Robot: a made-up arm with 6 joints.
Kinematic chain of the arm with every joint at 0, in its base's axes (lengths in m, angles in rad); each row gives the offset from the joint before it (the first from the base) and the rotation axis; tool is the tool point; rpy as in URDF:
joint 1: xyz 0 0 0.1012 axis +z
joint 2: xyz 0 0 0 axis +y
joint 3: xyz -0.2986 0 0.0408 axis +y
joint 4: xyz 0.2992 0 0.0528 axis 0.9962 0 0.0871
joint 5: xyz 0 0 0 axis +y
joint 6: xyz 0.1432 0 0.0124 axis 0.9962 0 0.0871
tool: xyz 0 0 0 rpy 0 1.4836 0
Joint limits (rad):
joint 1: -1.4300..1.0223
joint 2: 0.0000..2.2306
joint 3: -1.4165..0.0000
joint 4: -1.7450..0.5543
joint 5: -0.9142..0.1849
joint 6: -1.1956..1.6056
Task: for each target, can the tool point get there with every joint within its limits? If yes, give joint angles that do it. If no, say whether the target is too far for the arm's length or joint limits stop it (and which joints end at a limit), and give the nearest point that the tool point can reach.
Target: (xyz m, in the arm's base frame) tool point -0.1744 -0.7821 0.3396
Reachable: no: too far | nearest point 0.0197 -0.5657 0.2801 | short by 0.297 m
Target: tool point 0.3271 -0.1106 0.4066
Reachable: yes | joints -0.4958 1.1163 -0.9855 -1.3753 -0.4275 -0.5911
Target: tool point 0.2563 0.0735 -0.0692
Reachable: yes | joints 0.0354 2.0171 -0.4973 -1.4560 -0.4685 1.1078
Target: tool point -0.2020 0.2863 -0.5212
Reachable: no: joint limits stop it (at a limit: joint 1, joint 2) | nearest point 0.0286 0.1892 -0.1130 | short by 0.479 m
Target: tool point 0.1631 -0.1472 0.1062
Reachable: yes | joints -0.7467 0.9340 -0.1621 -0.7274 -0.0297 1.1622
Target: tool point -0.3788 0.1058 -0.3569
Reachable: no: joint limits stop it (at a limit: joint 1, joint 2) | nearest point -0.0613 0.0797 -0.0596 | short by 0.436 m
